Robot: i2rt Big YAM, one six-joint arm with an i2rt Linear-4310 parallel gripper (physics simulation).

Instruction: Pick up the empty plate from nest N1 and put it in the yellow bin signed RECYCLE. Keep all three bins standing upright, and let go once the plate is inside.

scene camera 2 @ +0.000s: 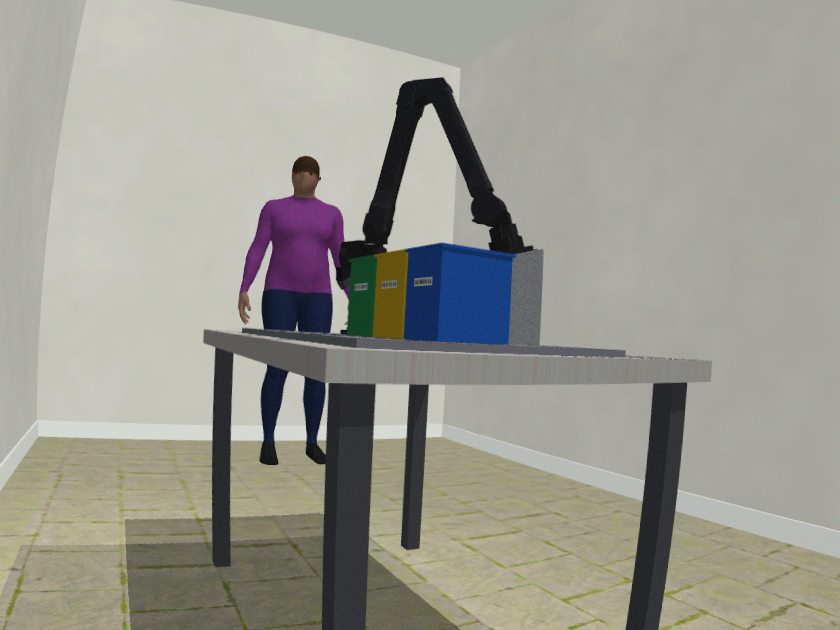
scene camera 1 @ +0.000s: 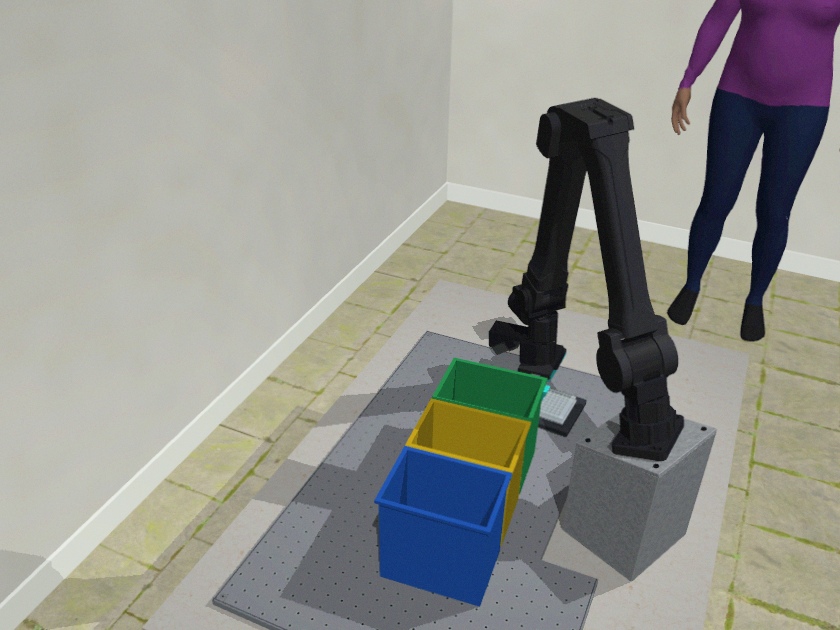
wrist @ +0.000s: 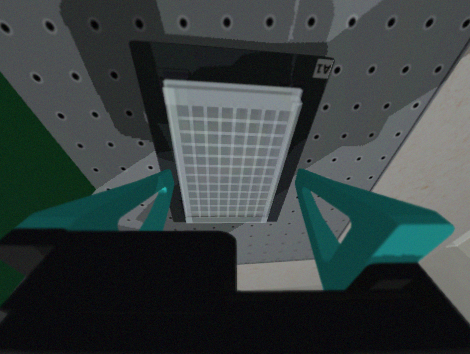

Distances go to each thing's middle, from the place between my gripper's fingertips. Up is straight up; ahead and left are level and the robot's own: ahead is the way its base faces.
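My hand is 1 cm above the plate (scene camera 1: pixel 555 407) now. Counting from my hand, the green bin (scene camera 1: pixel 497 390) is 2 cm ahead, 21 cm to the left and 6 cm above, while the yellow bin (scene camera 1: pixel 484 438) is 34 cm to the left and 6 cm above. The dark nest (wrist: pixel 205 63) is 3 cm below my hand.
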